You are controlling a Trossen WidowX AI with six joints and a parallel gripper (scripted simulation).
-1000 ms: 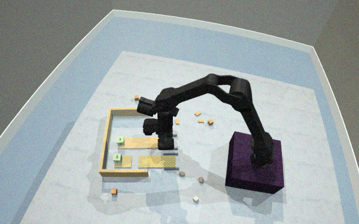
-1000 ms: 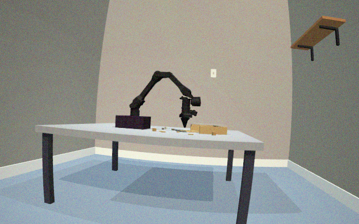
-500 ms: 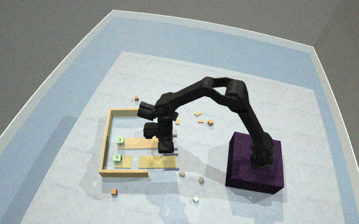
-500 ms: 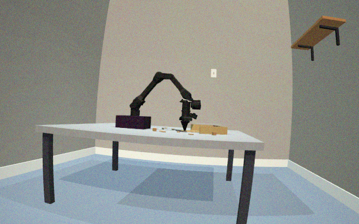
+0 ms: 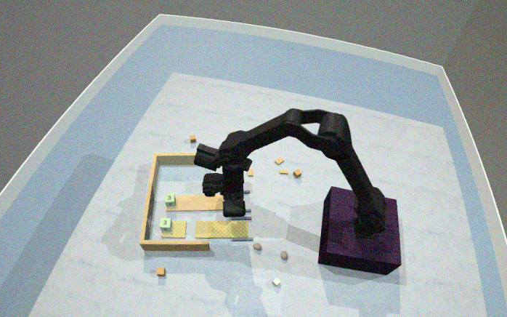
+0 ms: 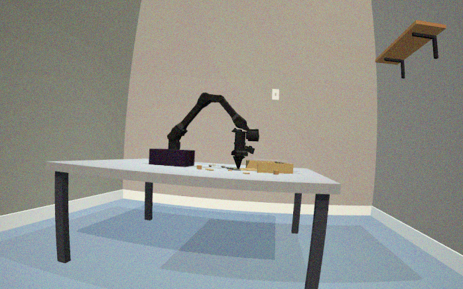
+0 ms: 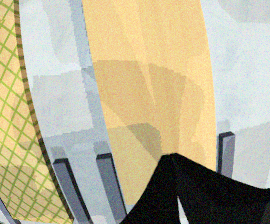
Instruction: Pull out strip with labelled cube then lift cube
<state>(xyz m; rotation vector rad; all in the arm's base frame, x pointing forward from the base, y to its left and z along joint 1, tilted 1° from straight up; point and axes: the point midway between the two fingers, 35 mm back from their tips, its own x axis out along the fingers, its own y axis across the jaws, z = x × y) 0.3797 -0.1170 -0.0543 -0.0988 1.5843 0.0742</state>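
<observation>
Now: gripper tip 3 cm short of the strip and 10 cm to the right of it. Round my gripper tip: white cube 14 cm behind, 25 cm to the left.
</observation>
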